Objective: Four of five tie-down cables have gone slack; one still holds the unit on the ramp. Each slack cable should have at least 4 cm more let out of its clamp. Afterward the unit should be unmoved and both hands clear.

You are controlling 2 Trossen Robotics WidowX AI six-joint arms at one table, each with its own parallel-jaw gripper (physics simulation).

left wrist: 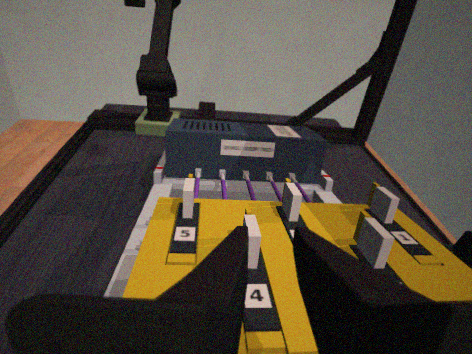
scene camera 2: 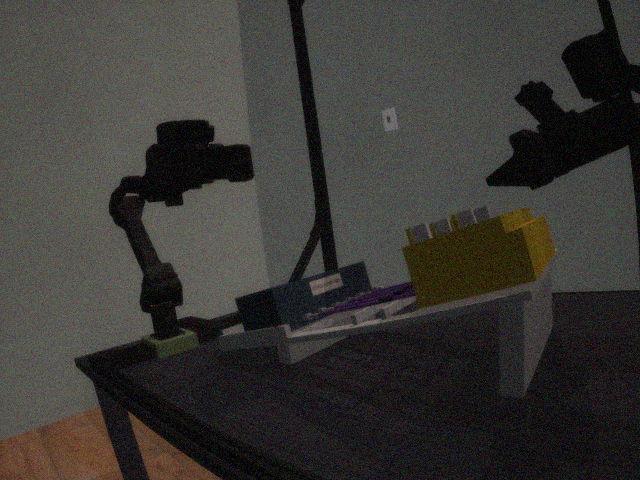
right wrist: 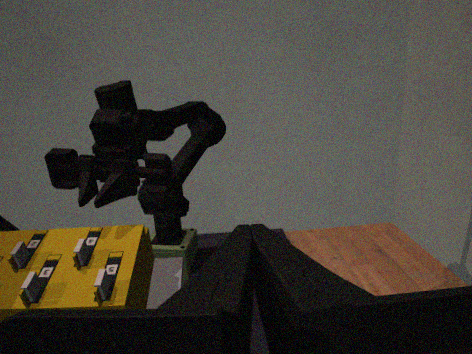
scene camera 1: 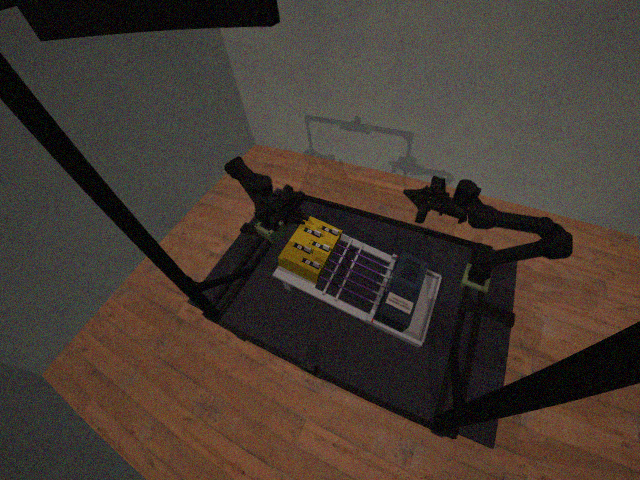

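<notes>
The dark blue unit (scene camera 1: 400, 294) (scene camera 2: 310, 294) (left wrist: 240, 150) lies across the lower part of the pale ramp (scene camera 1: 348, 307) (scene camera 2: 511, 341). Purple cables (scene camera 1: 361, 276) (left wrist: 223, 187) run from it to the yellow clamp block (scene camera 1: 305, 253) (scene camera 2: 470, 263) (left wrist: 220, 225) (right wrist: 70, 270). White tabs stand on its black numbered sliders. My left gripper (scene camera 2: 509, 183) (left wrist: 270, 237) (right wrist: 87, 204) hangs above the block, partly open and empty; in the left wrist view slider 4's tab (left wrist: 253, 245) shows between the fingertips, near one finger. My right gripper (scene camera 1: 406, 191) (right wrist: 249, 236) is shut and empty, away from the block. Cable slack is too dark to judge.
Dark frame posts rise at the table (scene camera 1: 289, 320) (scene camera 2: 387, 403) edges. Green arm mounts (scene camera 1: 475, 279) (scene camera 2: 170, 343) (left wrist: 147, 124) stand at its sides. The tab of slider 5 (left wrist: 188, 198) and other tabs stand close around the left fingers.
</notes>
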